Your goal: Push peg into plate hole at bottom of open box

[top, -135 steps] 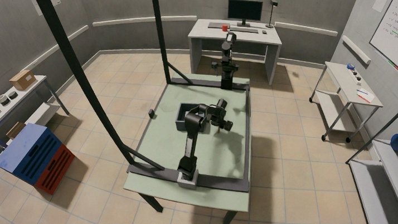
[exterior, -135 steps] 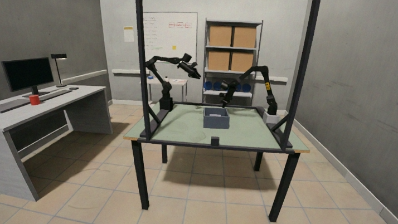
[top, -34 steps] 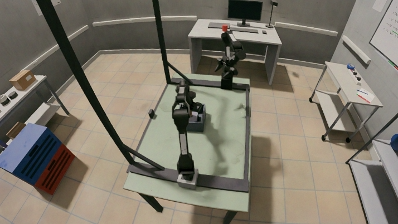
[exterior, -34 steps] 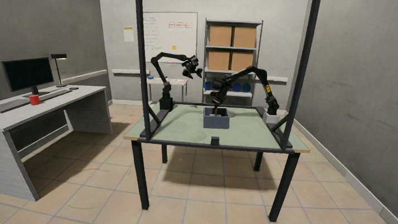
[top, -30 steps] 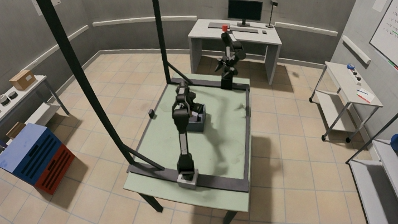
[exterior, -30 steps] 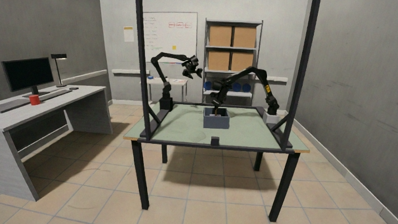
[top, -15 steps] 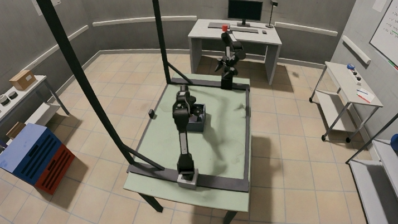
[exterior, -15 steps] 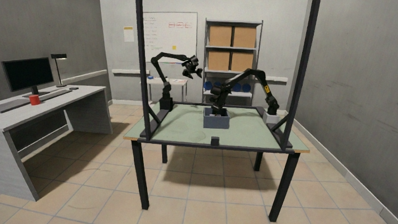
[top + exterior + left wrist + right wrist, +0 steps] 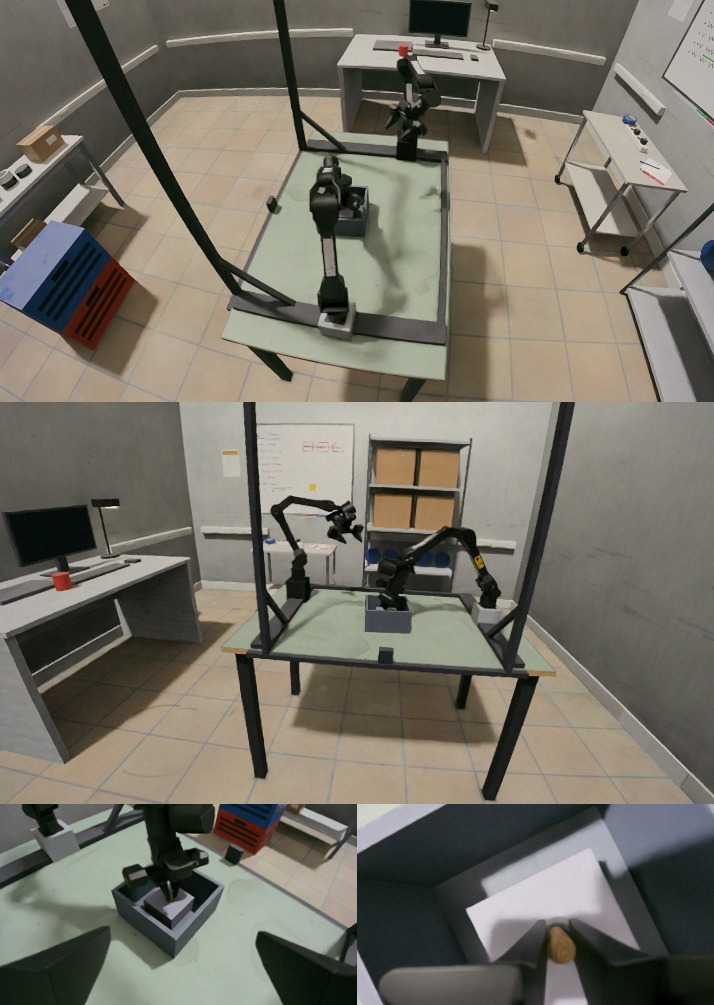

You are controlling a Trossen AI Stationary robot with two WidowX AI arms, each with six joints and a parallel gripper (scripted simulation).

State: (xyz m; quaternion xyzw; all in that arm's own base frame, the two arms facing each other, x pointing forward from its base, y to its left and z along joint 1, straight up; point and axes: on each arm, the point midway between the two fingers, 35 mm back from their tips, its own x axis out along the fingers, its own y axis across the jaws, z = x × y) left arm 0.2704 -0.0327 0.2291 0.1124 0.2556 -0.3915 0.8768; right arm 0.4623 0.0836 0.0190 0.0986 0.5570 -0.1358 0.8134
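Right now the wooden peg is 50 mm below my right hand. From my right hand the other things lie so: dark frame rail (410 mm ahead, 70 mm to the left, 90 mm below); plate (60 mm below); box (70 mm below).
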